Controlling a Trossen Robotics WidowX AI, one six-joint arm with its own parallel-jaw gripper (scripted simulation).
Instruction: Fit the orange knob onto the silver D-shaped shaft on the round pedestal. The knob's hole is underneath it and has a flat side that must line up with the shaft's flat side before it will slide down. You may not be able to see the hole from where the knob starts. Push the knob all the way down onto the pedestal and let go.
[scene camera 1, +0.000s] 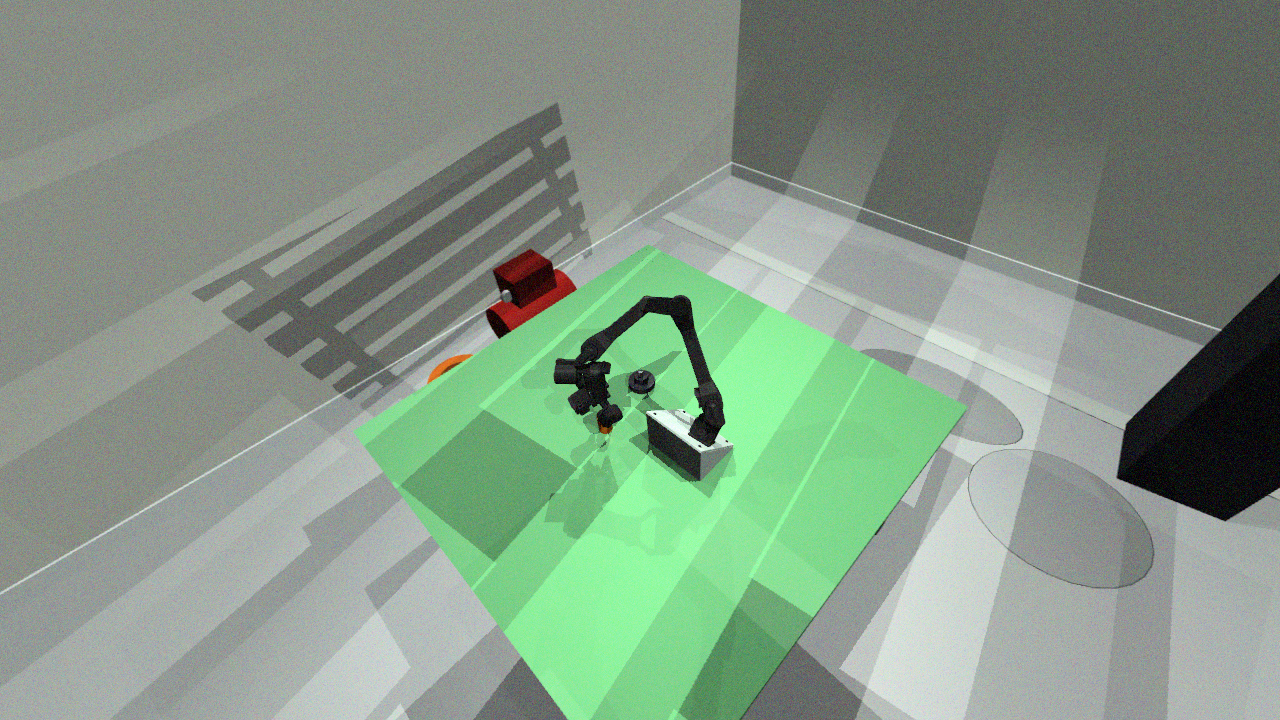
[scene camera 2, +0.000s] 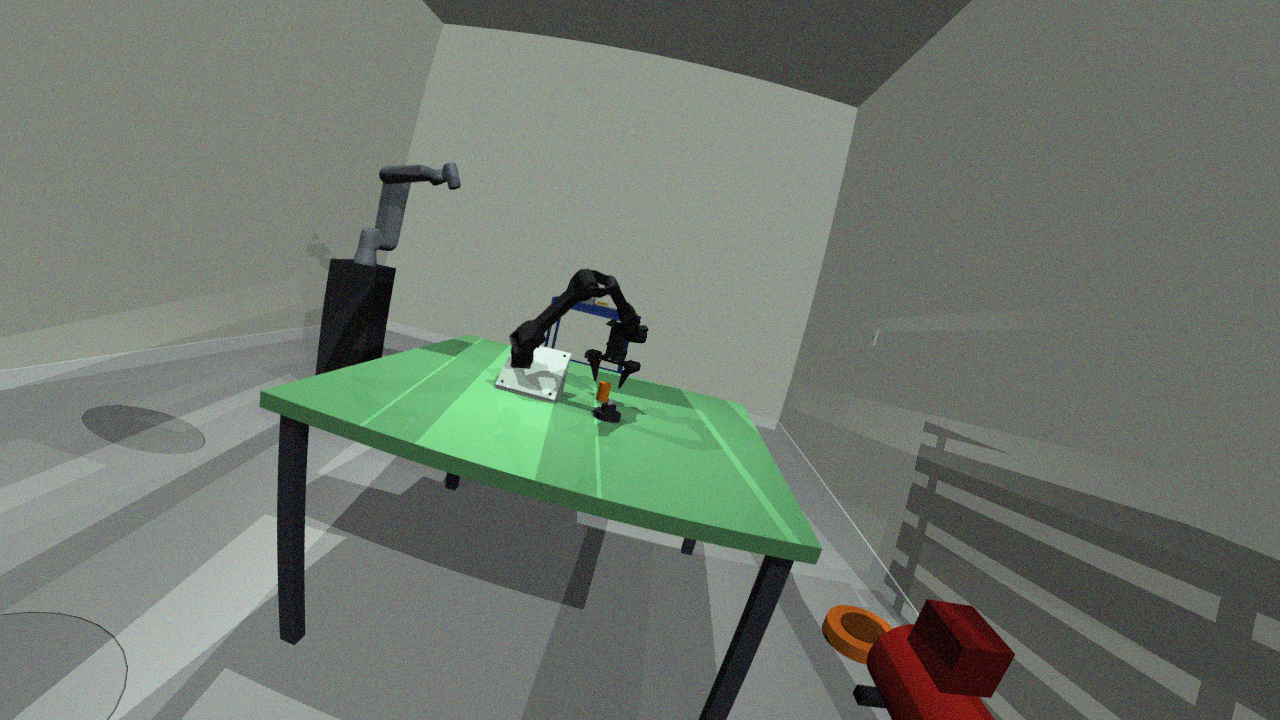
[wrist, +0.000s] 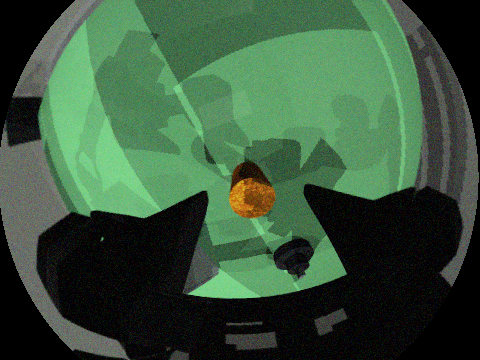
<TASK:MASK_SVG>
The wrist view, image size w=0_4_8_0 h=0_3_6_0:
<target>gripper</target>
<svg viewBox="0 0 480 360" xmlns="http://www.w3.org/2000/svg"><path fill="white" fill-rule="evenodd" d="M73 351L81 360L127 360L124 357L99 356L80 349ZM463 223L457 200L429 185L416 193L416 187L368 200L305 184L305 200L348 275L284 295L216 299L183 293L208 208L208 192L200 191L144 219L96 209L88 217L72 211L40 233L36 272L52 304L71 323L127 344L152 348L159 343L189 352L187 360L396 360L431 323L451 291L451 283L445 281L440 271L448 267L459 251ZM277 348L236 351L235 344L225 343L225 336L275 331ZM344 309L347 319L319 336L313 321Z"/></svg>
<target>orange knob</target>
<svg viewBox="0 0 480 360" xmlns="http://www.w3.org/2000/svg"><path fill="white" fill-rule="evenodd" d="M248 161L248 163L237 165L235 171L233 171L229 204L231 204L231 208L237 215L245 217L245 219L255 219L255 217L267 215L271 211L273 205L275 205L276 193L272 185L269 184L267 177L263 175L259 165L249 163Z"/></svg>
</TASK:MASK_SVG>
